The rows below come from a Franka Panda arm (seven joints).
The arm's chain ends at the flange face. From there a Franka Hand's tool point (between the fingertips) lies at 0.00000 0.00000 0.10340 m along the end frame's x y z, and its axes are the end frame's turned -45 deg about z.
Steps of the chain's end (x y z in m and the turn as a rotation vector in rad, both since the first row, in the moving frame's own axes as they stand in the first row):
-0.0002, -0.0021, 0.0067, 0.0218, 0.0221, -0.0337
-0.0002, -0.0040, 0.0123, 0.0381, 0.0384, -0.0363
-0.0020, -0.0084, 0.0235, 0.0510, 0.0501, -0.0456
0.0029, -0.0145, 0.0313, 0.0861, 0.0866, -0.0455
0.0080, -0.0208, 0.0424, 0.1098, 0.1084, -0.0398
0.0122, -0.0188, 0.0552, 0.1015, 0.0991, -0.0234
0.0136, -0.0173, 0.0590, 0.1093, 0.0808, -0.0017
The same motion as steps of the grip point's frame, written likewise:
0.0046, -0.0017, 0.0067, -0.0002, 0.0310, -0.0337
0.0083, -0.0030, 0.0121, -0.0002, 0.0541, -0.0363
0.0119, -0.0076, 0.0232, 0.0006, 0.0715, -0.0456
0.0249, -0.0085, 0.0305, -0.0004, 0.1221, -0.0455
0.0362, -0.0095, 0.0412, 0.0010, 0.1543, -0.0398
0.0365, -0.0050, 0.0542, 0.0017, 0.1418, -0.0234
0.0357, -0.0047, 0.0580, 0.0202, 0.1344, -0.0017

